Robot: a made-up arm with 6 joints.
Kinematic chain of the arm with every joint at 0, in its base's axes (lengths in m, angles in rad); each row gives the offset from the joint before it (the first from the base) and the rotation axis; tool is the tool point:
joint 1: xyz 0 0 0.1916 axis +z
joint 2: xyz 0 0 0 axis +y
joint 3: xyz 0 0 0.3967 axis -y
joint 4: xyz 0 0 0 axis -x
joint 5: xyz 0.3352 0 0 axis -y
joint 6: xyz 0 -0.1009 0 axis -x
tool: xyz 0 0 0
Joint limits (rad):
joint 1: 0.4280..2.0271
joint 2: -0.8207..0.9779
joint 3: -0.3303..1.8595
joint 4: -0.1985..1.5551
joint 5: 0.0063..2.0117
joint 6: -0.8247..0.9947
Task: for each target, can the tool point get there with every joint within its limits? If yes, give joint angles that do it. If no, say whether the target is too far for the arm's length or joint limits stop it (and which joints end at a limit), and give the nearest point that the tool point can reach.
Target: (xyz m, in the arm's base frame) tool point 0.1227 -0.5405 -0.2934
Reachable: no: joint limits stop it (at a limit: joint 1, joint 2, joint 3, joint 4) | nearest point 0.4021 0.0747 0.0844 | short by 0.774 m
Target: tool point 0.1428 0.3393 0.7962
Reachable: yes | joints 1.4465 0.2602 0.9332 0.1564 0.3093 -0.2859
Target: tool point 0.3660 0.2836 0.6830
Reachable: yes | joints 0.7888 0.3478 0.4607 0.9362 0.7441 -0.4537
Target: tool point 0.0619 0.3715 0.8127
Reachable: yes | joints 1.6330 0.3473 1.0049 0.5722 1.6122 0.3804
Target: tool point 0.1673 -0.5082 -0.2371
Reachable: no: joint limits stop it (at a limit: joint 1, joint 2, joint 3, joint 4) | nearest point 0.4021 0.0747 0.0844 | short by 0.706 m
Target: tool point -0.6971 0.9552 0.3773
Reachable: no: too far | nearest point -0.2976 0.6100 0.3982 | short by 0.528 m
